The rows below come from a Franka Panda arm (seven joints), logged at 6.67 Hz.
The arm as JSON. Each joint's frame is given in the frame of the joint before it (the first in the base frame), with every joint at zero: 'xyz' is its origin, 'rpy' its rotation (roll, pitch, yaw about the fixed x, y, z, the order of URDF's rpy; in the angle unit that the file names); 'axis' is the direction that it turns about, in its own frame. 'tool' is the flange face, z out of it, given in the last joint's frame.
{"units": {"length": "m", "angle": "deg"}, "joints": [
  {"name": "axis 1", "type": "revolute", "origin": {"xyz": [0.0, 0.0, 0.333], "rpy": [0.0, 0.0, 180.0]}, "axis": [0.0, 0.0, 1.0]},
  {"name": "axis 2", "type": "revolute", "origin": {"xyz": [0.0, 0.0, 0.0], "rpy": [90.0, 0.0, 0.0]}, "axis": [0.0, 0.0, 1.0]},
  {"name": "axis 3", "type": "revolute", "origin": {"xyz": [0.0, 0.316, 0.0], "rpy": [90.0, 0.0, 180.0]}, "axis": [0.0, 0.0, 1.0]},
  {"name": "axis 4", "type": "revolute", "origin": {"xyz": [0.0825, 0.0, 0.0], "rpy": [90.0, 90.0, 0.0]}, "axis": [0.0, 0.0, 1.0]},
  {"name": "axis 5", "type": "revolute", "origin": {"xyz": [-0.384, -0.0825, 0.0], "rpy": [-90.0, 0.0, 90.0]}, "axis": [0.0, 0.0, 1.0]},
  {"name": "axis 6", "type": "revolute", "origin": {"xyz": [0.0, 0.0, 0.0], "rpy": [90.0, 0.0, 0.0]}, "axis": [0.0, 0.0, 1.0]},
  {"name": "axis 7", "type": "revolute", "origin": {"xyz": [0.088, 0.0, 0.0], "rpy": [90.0, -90.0, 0.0]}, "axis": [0.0, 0.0, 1.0]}
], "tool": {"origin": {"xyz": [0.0, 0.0, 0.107], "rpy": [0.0, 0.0, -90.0]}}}
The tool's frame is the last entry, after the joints.
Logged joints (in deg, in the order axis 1, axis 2, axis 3, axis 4, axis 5, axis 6, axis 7), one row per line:
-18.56 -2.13 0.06 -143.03 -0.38 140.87 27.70
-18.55 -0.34 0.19 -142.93 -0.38 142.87 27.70
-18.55 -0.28 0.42 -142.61 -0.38 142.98 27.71
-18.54 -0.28 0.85 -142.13 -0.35 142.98 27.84
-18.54 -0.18 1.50 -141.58 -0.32 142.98 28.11
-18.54 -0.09 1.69 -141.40 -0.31 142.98 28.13
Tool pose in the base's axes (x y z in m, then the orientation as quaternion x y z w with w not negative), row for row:
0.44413 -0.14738 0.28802 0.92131 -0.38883 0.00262 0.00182
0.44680 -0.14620 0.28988 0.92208 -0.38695 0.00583 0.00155
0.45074 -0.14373 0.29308 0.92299 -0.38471 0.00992 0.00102
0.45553 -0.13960 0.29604 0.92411 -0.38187 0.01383 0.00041
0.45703 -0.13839 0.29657 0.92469 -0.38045 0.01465 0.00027
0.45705 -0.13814 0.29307 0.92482 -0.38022 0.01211 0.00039
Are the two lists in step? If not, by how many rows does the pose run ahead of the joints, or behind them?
The pose runs 1 row ahead of the joints: the pose in row i belongs to the joints in row i + 1.
